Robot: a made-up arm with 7 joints. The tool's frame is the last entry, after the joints. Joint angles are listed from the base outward. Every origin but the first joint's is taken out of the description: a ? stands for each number. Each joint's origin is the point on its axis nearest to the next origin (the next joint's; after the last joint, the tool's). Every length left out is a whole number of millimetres.
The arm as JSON. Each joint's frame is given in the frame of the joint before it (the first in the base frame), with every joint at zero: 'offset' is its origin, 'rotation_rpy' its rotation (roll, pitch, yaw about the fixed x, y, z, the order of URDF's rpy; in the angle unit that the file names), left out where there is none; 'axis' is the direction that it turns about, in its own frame. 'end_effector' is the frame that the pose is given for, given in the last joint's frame.
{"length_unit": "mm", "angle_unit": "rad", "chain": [
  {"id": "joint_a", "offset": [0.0, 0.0, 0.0], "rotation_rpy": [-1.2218, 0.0, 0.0], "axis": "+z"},
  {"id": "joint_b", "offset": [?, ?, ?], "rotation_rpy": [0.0, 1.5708, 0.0], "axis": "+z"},
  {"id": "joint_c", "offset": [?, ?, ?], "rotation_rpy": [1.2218, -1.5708, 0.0], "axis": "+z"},
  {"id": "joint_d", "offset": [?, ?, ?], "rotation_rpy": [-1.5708, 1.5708, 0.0], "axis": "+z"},
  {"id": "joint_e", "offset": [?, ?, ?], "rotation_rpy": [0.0, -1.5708, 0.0], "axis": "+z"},
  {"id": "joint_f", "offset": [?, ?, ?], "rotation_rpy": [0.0, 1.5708, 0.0], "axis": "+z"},
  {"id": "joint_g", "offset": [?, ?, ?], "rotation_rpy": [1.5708, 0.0, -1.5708], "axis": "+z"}
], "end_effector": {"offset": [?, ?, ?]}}
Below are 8 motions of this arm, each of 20 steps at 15 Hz.
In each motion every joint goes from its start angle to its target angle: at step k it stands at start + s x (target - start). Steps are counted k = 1, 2, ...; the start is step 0. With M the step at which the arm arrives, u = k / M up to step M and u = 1 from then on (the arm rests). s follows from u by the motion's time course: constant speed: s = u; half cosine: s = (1 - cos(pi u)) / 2; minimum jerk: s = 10 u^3 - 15 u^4 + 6 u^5.
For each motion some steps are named. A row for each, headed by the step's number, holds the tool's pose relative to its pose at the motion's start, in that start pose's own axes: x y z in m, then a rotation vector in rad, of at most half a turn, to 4 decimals.
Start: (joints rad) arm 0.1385 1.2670 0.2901 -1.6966 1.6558 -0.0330 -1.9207
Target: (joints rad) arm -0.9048 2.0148 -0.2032 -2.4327 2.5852 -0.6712 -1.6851
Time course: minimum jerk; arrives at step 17
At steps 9, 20:
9: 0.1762 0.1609 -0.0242 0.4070 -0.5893 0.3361
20: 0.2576 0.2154 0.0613 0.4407 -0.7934 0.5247

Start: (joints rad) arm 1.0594 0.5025 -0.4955 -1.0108 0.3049 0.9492 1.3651
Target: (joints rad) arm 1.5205 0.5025 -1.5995 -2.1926 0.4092 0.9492 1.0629
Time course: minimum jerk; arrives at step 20
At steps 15, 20:
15: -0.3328 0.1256 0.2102 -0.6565 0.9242 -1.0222
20: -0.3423 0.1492 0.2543 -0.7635 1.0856 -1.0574

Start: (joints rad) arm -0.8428 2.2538 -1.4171 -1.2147 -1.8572 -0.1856 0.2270
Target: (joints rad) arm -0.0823 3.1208 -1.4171 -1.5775 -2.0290 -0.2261 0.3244
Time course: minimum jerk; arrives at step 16
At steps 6, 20:
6: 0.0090 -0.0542 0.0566 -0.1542 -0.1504 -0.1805
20: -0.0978 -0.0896 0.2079 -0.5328 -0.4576 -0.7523

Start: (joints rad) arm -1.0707 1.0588 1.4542 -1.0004 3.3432 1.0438 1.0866
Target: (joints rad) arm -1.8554 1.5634 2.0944 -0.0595 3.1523 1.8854 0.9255
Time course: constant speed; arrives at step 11
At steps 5, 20:
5: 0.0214 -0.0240 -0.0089 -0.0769 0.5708 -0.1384
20: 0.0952 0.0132 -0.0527 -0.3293 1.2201 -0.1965

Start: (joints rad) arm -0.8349 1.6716 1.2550 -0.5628 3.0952 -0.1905 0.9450
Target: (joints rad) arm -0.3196 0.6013 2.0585 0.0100 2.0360 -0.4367 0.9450
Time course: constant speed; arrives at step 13
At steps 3, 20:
3: 0.1017 -0.1236 0.0368 -0.3536 -0.2584 -0.1758
20: 0.1941 -0.4305 0.4664 -1.4272 -1.2520 -0.7040

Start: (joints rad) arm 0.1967 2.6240 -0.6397 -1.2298 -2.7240 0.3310 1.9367
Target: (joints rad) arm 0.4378 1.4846 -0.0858 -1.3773 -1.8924 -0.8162 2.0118
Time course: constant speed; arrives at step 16
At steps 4, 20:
4: 0.0914 0.0123 -0.0582 -0.0856 0.0184 0.4743
20: 0.3322 0.0999 -0.1064 -0.7216 -0.7244 1.7779

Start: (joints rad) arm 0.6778 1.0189 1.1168 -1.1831 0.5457 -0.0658 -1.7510
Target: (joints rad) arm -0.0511 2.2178 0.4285 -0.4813 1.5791 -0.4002 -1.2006
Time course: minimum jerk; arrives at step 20
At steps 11, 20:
11: -0.0027 0.2223 -0.1245 0.4808 -0.0507 0.7397
20: -0.1342 0.3842 -0.0851 0.9497 0.0858 1.1307

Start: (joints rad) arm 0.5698 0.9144 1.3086 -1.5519 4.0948 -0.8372 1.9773
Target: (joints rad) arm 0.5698 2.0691 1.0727 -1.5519 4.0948 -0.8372 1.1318
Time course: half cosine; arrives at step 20
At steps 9, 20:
9: 0.1769 0.0719 0.0036 0.1489 -0.2200 -0.7774
20: 0.4122 0.0537 0.0885 0.5158 -0.3726 -1.8461

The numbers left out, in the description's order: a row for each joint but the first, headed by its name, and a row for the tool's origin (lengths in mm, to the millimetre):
joint_b: 0.0 0.0 0.0
joint_c: 89.0 243.0 0.0
joint_d: 29.0 0.0 0.0
joint_e: 263.0 32.0 0.0
joint_f: 0.0 0.0 0.0
joint_g: 0.0 0.0 0.0
tool: 0.0 0.0 0.0

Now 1 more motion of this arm.
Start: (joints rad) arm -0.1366 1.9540 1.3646 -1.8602 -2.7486 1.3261 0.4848
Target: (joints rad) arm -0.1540 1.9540 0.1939 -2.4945 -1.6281 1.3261 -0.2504
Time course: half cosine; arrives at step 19
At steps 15, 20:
15: -0.0152 0.2868 -0.0560 -1.1492 -0.1956 0.7902
20: -0.0359 0.3080 -0.0680 -1.2758 -0.3299 0.8904

